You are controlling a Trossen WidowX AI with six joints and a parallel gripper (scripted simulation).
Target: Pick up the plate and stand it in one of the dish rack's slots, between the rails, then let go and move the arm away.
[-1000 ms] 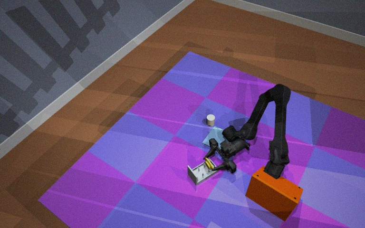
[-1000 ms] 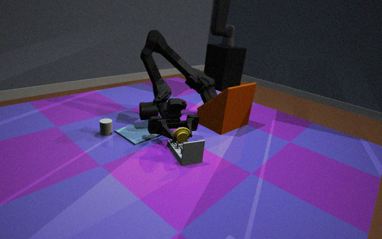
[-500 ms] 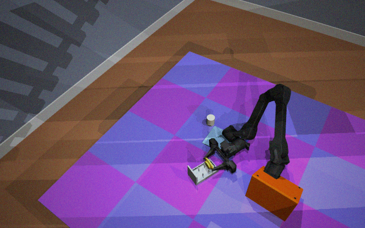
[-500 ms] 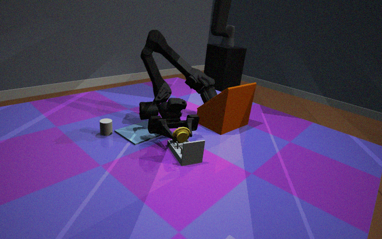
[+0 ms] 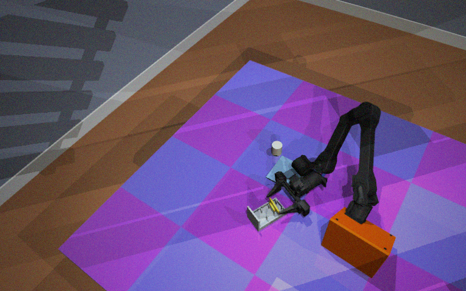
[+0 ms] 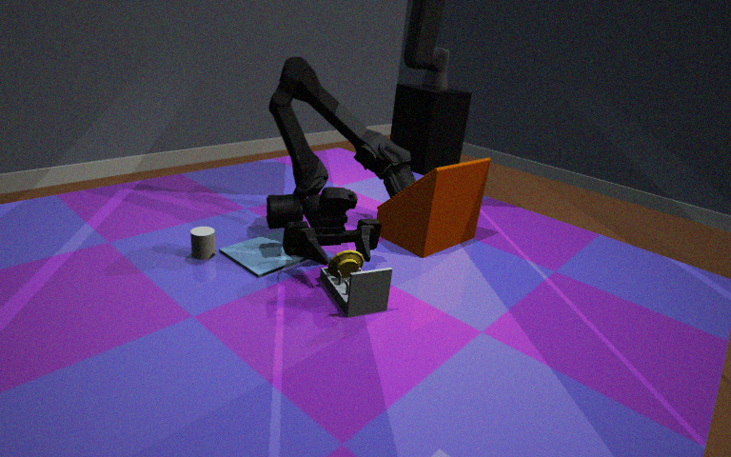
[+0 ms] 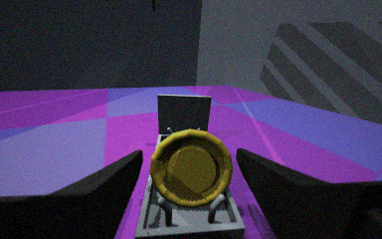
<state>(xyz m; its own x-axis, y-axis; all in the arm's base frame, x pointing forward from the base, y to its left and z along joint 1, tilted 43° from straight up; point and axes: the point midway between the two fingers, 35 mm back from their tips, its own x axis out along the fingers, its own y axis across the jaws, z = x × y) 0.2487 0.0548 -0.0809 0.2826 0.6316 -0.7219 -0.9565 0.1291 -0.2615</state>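
Right now my gripper tip is 1 cm to the left of the yellow plate and 1 cm above it. Also, from my gripper tip: grey dish rack (3 cm below, 2 cm to the left, 1 cm ahead); then blue spoon (24 cm to the right, 5 cm below, 5 cm behind); then cup (23 cm to the right, 17 cm ahead, 3 cm below).
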